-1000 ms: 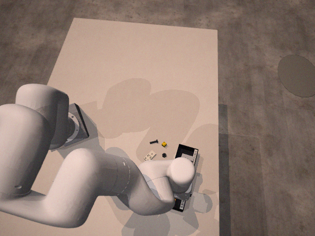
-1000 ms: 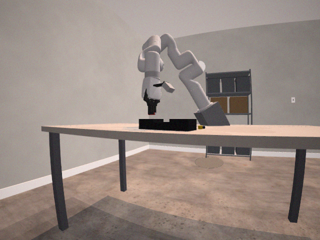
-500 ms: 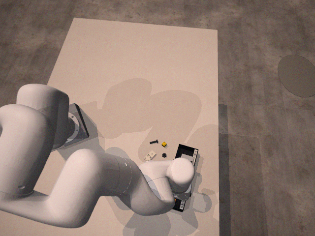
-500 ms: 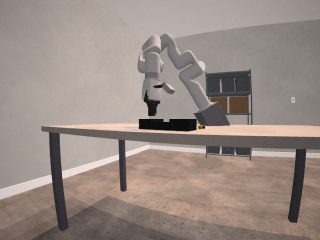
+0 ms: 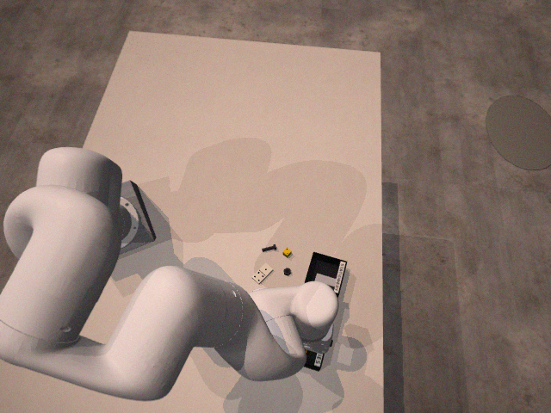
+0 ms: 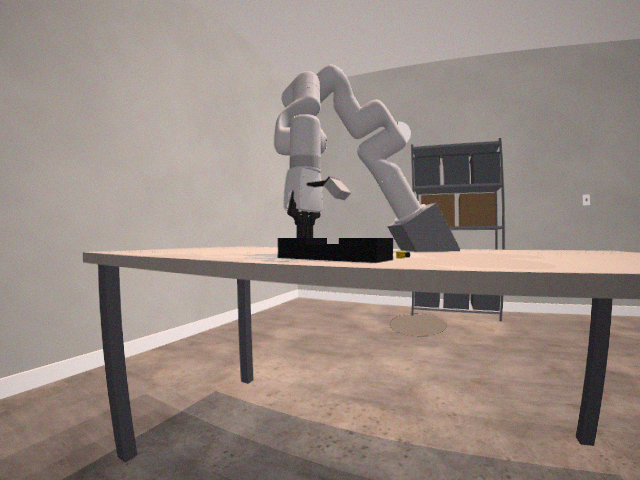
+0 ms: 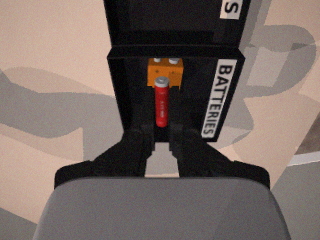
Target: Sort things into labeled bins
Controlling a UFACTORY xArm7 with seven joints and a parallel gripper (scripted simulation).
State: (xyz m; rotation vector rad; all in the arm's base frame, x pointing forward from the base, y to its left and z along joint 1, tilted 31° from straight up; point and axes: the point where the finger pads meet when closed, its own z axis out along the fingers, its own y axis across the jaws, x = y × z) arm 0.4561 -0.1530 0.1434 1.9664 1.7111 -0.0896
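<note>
Now: the orange battery 4 cm below my hand and 1 cm to the left of it. Also, from my hand: white domino (16 cm to the left, 11 cm behind, 5 cm below); then red stick (2 cm below); then black nut (17 cm to the left, 5 cm below, 5 cm behind).
</note>
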